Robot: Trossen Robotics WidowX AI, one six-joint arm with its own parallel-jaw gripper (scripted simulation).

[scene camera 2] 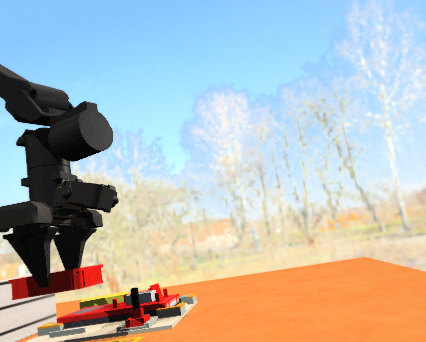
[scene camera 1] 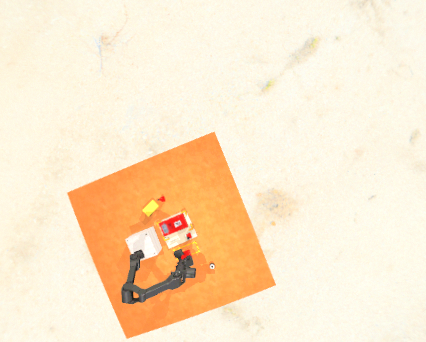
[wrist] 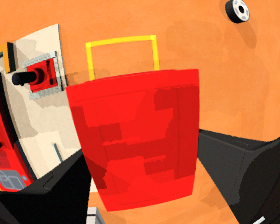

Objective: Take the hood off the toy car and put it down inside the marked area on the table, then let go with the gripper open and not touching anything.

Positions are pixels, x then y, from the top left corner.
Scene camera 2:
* my gripper: 60,283
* red hood: 79,278, held by my gripper
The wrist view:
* my gripper: 140,143
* red hood: 139,132
